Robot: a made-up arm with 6 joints.
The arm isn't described. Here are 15 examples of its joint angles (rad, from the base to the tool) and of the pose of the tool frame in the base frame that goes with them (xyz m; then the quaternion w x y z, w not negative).
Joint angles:
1: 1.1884 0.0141 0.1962 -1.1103 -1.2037 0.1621
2: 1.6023 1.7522 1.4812 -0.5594 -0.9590 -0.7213
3: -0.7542 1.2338 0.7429 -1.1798 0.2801 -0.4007
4: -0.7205 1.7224 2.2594 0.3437 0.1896 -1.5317
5: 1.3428 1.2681 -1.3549 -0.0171 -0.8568 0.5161
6: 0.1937 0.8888 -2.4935 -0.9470 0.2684 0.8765
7: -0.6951 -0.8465 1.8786 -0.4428 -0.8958 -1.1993
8: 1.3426 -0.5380 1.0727 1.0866 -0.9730 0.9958
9: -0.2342 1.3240 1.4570 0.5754 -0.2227 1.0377
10: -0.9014 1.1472 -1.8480 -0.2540 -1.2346 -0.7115
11: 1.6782 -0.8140 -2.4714 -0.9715 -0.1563 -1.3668
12: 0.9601 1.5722 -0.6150 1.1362 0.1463 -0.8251
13: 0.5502 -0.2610 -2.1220 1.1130 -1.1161 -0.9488
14: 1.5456 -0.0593 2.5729 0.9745 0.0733 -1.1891
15: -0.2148 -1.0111 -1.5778 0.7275 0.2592 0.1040
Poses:
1: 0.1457 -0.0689 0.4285 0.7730 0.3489 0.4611 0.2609
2: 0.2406 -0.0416 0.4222 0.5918 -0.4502 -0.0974 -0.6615
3: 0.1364 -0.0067 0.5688 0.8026 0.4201 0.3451 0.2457
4: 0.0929 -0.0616 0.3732 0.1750 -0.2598 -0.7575 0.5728
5: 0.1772 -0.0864 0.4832 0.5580 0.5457 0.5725 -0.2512
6: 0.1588 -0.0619 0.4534 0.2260 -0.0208 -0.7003 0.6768
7: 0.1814 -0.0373 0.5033 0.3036 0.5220 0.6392 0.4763
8: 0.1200 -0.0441 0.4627 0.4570 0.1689 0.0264 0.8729
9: 0.1290 -0.1073 0.4836 0.5775 0.8076 -0.1113 0.0431
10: 0.2041 -0.0392 0.5423 0.2816 0.1471 -0.3099 -0.8961
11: 0.0835 -0.0081 0.4853 0.6119 0.6291 -0.4537 0.1546
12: 0.1173 -0.1013 0.5657 0.7956 0.4802 -0.3014 0.2135
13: 0.1216 0.0418 0.4121 0.7125 -0.3257 -0.6074 0.1318
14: 0.2449 -0.0098 0.4692 0.8772 -0.1376 0.1220 -0.4434
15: 0.2026 0.0225 0.3726 0.3635 -0.6419 -0.5175 -0.4336
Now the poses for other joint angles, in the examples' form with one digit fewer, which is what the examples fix.
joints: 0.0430 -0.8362 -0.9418 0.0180 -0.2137 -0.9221
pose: 0.108 0.067 0.371 0.910 -0.368 -0.149 0.119
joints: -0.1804 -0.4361 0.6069 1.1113 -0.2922 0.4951
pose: 0.078 0.001 0.488 0.908 0.170 -0.266 0.276
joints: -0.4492 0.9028 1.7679 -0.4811 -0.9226 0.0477
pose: 0.144 -0.069 0.485 0.602 0.555 0.233 0.524
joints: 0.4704 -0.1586 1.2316 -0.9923 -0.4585 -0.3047
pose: 0.095 -0.040 0.474 0.678 -0.134 0.397 0.605
